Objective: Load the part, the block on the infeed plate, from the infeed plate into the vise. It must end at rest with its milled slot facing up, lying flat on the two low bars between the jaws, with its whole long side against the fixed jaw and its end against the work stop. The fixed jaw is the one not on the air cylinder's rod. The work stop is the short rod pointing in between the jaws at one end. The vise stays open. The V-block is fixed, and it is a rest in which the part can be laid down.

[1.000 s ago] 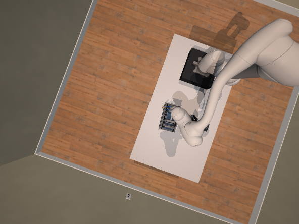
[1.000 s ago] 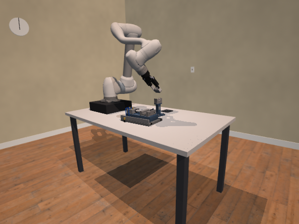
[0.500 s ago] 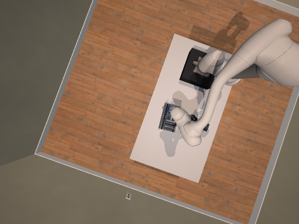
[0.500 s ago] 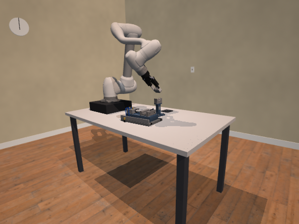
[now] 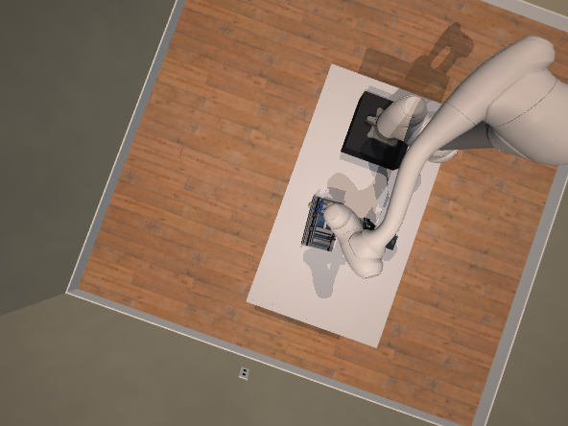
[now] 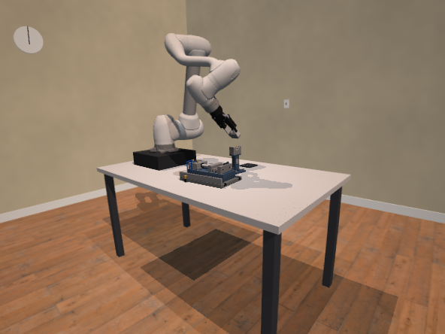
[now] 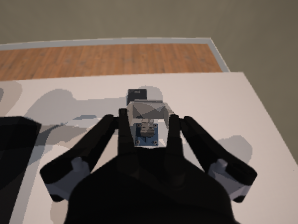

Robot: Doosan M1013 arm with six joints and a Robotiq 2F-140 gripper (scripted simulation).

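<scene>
Right now my hand is 2 cm to the right of the part and 1 cm above it. Also, from my hand: vise base: 21 cm to the right, 21 cm below, 1 cm ahead.
</scene>
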